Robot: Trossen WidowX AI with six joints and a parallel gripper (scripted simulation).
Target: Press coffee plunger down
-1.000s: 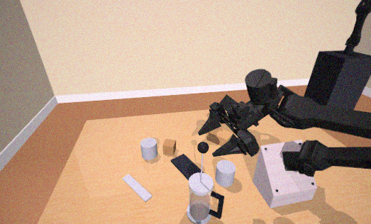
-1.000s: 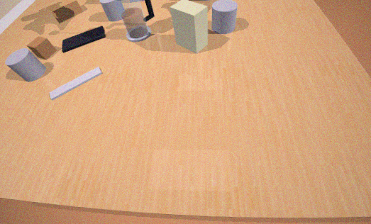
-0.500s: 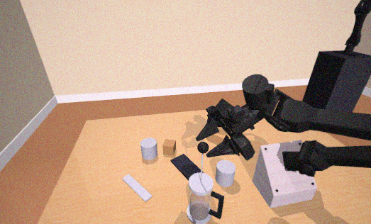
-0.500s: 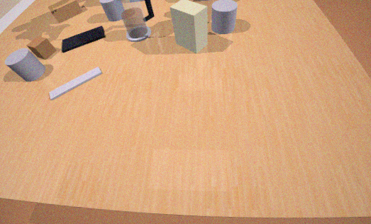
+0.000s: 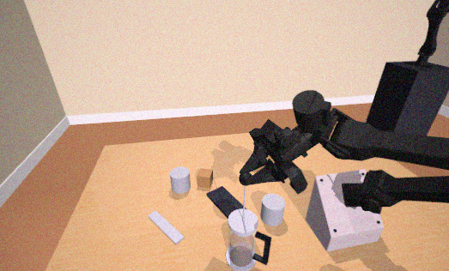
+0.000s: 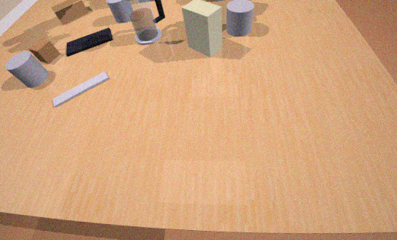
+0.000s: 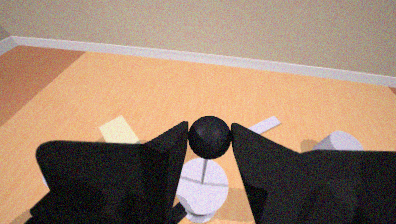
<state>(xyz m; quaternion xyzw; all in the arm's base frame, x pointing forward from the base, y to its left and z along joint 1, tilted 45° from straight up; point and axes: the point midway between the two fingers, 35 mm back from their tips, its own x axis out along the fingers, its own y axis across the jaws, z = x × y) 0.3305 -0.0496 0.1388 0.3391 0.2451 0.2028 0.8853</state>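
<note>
The glass coffee press lies 140 mm below my gripper tip, 20 mm behind it and 10 mm to the left of it. From my gripper tip the other things lie so: white bar (280 mm below, 210 mm ahead, 130 mm to the right); brown cube (320 mm to the right, 250 mm below, 70 mm ahead); black slab (270 mm below, 210 mm to the right, 10 mm ahead).
</note>
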